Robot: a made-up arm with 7 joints. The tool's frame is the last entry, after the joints. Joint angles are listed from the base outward.
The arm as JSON. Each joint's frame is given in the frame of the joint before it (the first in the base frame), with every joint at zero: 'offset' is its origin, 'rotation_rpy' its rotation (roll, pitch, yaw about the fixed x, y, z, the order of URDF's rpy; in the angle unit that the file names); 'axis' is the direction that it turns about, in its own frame. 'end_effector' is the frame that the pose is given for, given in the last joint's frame.
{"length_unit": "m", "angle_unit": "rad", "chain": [
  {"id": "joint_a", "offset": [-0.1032, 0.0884, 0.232], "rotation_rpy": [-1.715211, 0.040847, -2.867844], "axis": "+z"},
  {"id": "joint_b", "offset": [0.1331, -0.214, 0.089], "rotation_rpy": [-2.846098, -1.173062, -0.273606], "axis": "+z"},
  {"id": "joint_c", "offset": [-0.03, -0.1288, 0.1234], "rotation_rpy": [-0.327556, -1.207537, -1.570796], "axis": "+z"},
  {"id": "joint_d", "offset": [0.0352, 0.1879, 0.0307], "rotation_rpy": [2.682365, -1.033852, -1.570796], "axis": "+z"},
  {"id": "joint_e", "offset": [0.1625, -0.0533, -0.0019], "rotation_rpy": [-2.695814, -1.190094, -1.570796], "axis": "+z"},
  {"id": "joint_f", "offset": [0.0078, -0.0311, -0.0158], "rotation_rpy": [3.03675, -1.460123, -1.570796], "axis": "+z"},
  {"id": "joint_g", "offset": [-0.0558, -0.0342, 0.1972], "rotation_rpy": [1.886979, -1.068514, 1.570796], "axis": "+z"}
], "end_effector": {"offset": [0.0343, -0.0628, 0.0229], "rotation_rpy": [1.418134, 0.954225, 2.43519]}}
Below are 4 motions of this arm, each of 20 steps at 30 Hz.
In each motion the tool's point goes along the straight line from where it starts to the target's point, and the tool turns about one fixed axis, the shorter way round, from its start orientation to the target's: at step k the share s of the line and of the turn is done. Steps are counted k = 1, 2, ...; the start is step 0. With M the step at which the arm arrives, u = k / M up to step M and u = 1 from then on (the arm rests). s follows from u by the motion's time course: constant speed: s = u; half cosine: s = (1 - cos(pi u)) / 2; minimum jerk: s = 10 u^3 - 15 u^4 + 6 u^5.
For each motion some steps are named. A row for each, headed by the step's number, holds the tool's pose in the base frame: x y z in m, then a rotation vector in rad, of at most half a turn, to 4 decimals.
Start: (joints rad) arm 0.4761 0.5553 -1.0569 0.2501 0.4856 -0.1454 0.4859
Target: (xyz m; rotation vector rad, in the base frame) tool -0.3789 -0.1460 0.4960 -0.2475 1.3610 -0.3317
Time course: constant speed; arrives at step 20
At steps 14, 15, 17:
14: -0.4141 -0.1593 0.4777 -0.3522 1.2135 -0.3126
15: -0.4082 -0.1571 0.4808 -0.3350 1.2383 -0.3158
17: -0.3965 -0.1527 0.4869 -0.3004 1.2876 -0.3223

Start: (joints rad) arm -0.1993 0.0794 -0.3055 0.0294 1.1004 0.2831 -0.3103
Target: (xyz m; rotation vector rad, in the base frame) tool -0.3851 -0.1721 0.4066 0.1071 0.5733 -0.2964
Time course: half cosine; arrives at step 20
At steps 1, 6, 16, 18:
1: -0.2459 -0.0177 0.4969 -0.7781 1.0343 0.8444
6: -0.2739 -0.0488 0.4787 -0.5984 0.9614 0.6076
16: -0.3717 -0.1573 0.4153 0.0230 0.6278 -0.1908
18: -0.3817 -0.1683 0.4088 0.0856 0.5875 -0.2694

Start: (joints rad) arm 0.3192 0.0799 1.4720 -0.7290 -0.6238 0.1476 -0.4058
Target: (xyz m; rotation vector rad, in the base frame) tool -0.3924 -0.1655 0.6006 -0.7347 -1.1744 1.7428
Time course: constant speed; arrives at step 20
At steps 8, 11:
8: -0.4268 -0.2097 0.4876 -0.7398 -1.2219 2.0490
11: -0.4182 -0.1986 0.5159 -0.7396 -1.2114 1.9720

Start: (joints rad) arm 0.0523 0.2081 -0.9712 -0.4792 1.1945 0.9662 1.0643
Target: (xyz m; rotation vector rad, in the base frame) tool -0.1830 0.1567 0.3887 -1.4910 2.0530 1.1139
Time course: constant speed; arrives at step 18
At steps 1, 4, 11, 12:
1: -0.2243 0.0884 0.3632 -1.5868 1.5109 1.2992
4: -0.2170 0.1005 0.3677 -1.5755 1.6076 1.2718
11: -0.2000 0.1286 0.3782 -1.5399 1.8317 1.1991
12: -0.1976 0.1326 0.3797 -1.5337 1.8636 1.1877

